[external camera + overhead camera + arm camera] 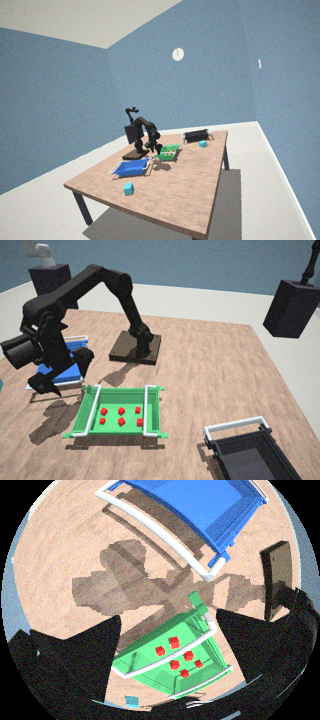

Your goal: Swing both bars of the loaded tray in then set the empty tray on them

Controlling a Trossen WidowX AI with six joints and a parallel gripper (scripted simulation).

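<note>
The blue tray is 18 cm behind my gripper tip, 13 cm to the right of it and 5 cm below it.
</note>
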